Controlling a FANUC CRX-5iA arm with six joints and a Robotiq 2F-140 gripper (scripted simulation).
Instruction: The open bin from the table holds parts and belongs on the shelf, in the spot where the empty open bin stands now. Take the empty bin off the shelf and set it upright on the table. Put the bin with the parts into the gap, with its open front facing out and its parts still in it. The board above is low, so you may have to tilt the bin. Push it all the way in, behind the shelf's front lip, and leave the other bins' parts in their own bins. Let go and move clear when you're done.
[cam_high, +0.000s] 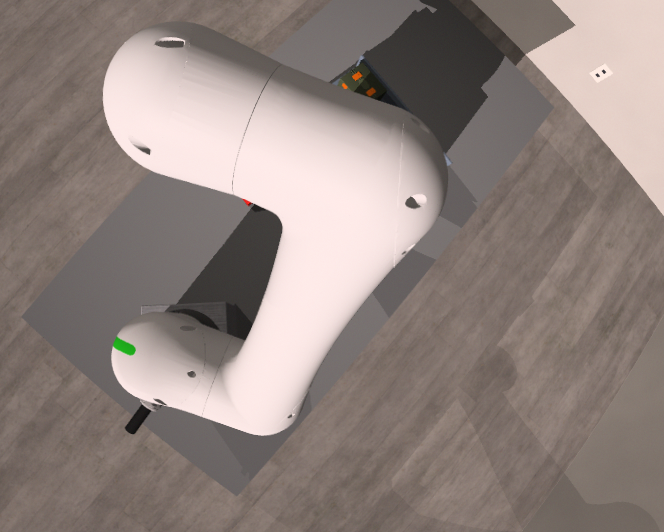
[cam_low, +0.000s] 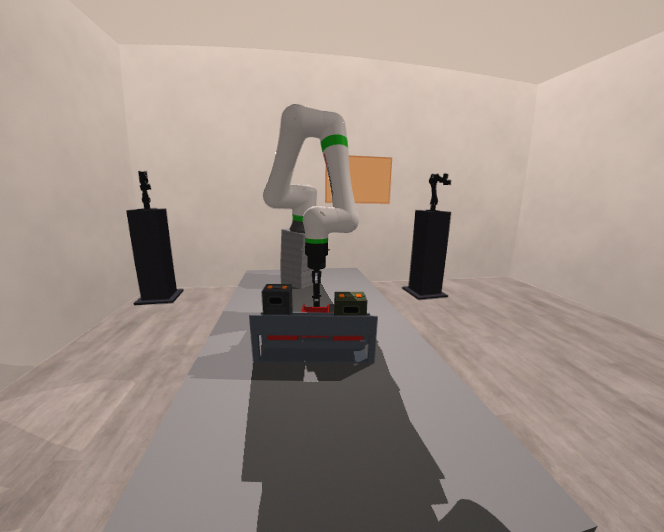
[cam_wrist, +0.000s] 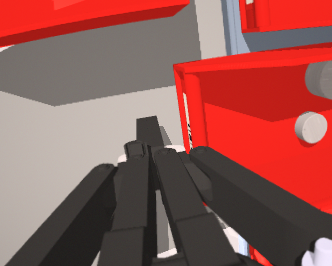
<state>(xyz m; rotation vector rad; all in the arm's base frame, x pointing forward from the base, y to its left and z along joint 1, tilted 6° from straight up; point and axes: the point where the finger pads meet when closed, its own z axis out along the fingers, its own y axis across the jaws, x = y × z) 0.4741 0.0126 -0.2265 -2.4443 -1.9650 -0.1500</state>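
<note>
My hand is 190 mm short of the grey shelf, 40 mm to the left of it and 10 mm below it. From my hand the other things lie so: grey disc 160 mm ahead, 30 mm below, 10 mm to the right; grey part 210 mm ahead, 50 mm to the left, 30 mm below.
</note>
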